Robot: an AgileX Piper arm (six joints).
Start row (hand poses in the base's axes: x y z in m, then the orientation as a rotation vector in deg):
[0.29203, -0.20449, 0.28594, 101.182, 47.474, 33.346]
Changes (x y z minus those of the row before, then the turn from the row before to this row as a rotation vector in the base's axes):
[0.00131, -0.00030, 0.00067, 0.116, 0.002, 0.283]
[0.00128, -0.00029, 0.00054, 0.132, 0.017, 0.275]
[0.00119, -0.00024, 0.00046, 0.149, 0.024, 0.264]
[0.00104, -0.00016, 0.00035, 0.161, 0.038, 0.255]
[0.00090, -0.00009, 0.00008, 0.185, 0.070, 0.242]
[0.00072, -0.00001, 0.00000, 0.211, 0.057, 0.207]
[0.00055, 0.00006, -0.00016, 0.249, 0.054, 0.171]
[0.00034, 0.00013, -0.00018, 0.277, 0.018, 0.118]
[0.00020, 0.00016, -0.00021, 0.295, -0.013, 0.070]
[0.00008, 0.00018, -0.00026, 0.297, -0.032, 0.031]
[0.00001, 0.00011, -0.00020, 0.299, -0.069, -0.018]
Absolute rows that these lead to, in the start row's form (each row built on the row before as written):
[0.29334, -0.20479, 0.28661, 101.197, 47.719, 33.590]
[0.29462, -0.20508, 0.28715, 101.235, 47.964, 33.824]
[0.29581, -0.20532, 0.28761, 101.294, 48.201, 34.054]
[0.29685, -0.20548, 0.28796, 101.373, 48.438, 34.272]
[0.29775, -0.20557, 0.28804, 101.491, 48.681, 34.468]
[0.29847, -0.20558, 0.28804, 101.638, 48.878, 34.665]
[0.29902, -0.20552, 0.28788, 101.830, 49.033, 34.861]
[0.29936, -0.20539, 0.28770, 102.048, 49.109, 35.068]
[0.29956, -0.20523, 0.28749, 102.285, 49.116, 35.280]
[0.29964, -0.20505, 0.28723, 102.528, 49.073, 35.484]
[0.29965, -0.20494, 0.28703, 102.772, 48.958, 35.689]

